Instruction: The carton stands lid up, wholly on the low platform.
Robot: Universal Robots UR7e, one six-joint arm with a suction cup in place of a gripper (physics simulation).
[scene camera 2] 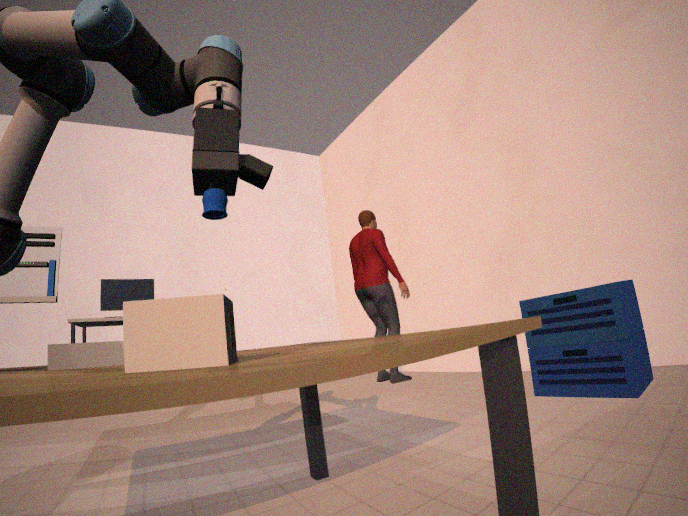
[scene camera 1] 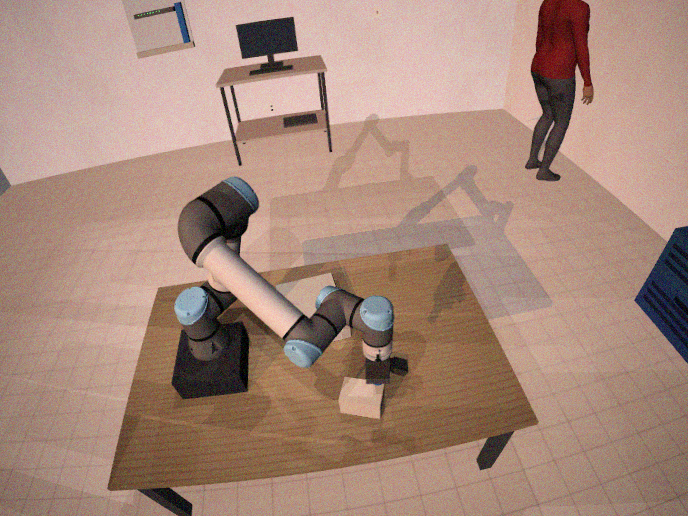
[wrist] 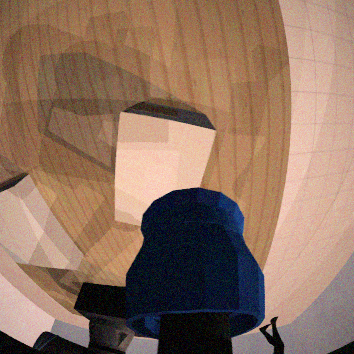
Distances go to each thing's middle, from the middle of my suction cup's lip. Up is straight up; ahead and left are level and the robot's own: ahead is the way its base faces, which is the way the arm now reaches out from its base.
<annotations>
Now: the carton [scene camera 2: 190, 332] 50 mm behind my suction cup, 30 mm to the left of it and 170 mm below it. Round my suction cup: low platform [scene camera 2: 93, 354] 260 mm behind, 430 mm to the left, 190 mm below.
</annotations>
